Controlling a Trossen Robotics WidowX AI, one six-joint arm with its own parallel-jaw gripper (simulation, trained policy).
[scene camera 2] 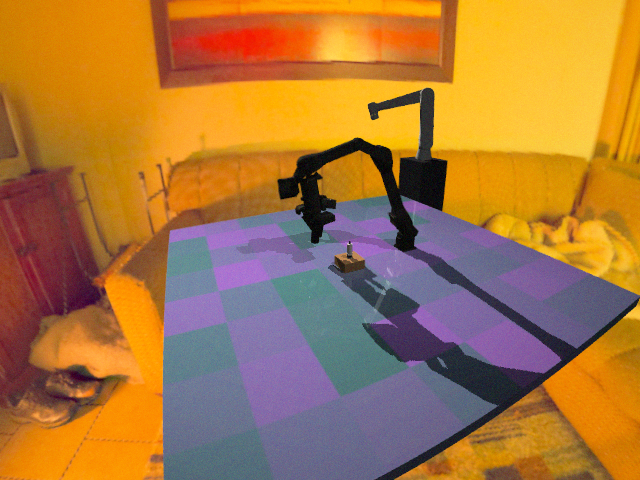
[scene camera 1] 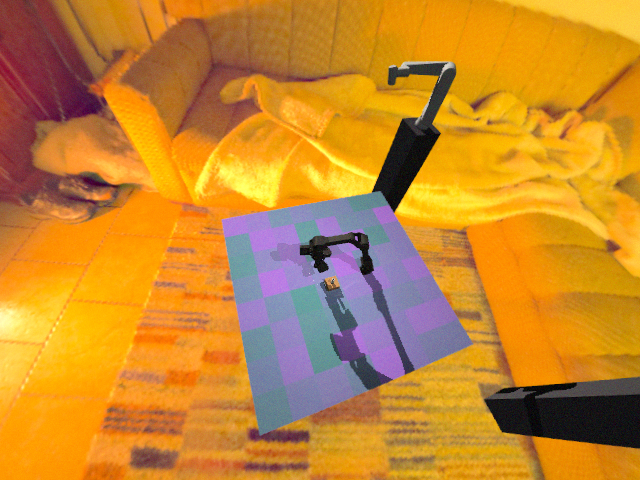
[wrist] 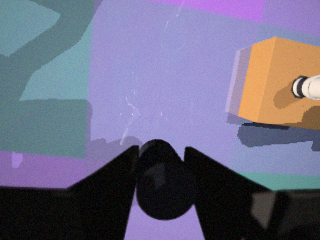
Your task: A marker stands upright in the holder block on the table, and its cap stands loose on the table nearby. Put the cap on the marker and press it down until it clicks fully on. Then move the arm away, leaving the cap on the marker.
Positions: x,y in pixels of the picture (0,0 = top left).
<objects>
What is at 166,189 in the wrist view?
A dark cap.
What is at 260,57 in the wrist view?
A tan holder block.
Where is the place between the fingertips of the gripper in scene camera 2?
At 317,235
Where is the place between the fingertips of the gripper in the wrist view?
161,152
</objects>
